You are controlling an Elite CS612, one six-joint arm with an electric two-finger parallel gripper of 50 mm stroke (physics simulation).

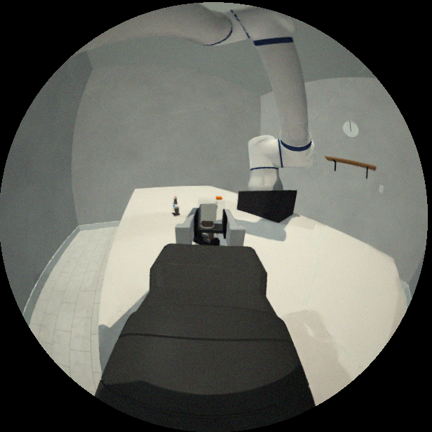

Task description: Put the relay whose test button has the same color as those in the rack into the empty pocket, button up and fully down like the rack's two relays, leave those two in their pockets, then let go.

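My gripper (210,217) is shut on the relay with the orange test button. This relay (208,212) has a clear grey body, a dark base and an orange button at its upper right, and sits between the fingertips. Below its base, between the fingers, dark parts (214,242) show that look like part of the rack; the fingers, the held relay and the gripper body hide most of them. The pockets and the rack's two relays cannot be made out. Two small loose relays stand left of the gripper: one (176,210) with a blue button, and one (175,200) farther back with a reddish top.
A black panel (267,204) stands on the white table (250,280) to the right of the gripper, in front of the robot's base. The arm (290,90) curves overhead at the upper right. The table's left edge borders a tiled floor (72,280).
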